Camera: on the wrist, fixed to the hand. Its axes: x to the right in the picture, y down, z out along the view.
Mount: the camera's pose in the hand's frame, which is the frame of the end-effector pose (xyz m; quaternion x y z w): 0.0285 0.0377 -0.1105 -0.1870 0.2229 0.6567 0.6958
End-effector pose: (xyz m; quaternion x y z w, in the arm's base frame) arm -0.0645 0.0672 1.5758 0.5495 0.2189 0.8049 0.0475
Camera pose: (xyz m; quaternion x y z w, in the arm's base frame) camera -0.1695 0.0091 1.5825 -0.3378 0.3485 -0.7546 0.4416
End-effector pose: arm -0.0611 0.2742 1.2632 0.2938 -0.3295 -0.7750 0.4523
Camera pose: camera 0.0294 0.2075 1.2206 0.0762 -0.1764 -0.2383 0.9520
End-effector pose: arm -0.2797 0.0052 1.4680 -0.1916 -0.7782 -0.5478 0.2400
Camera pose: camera -0.2636 -0.0859 1.5448 -0.5671 -0.2597 -0.4118 0.6644
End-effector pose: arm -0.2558 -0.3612 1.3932 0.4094 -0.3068 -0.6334 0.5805
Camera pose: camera -0.1406 -0.3849 1.3685 0.1160 -0.2345 -0.0256 0.9648
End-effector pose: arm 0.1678 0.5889 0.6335 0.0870 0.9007 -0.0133 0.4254
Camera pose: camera 0.0720 0.6410 0.6839 0.5754 0.6669 0.4579 0.1202
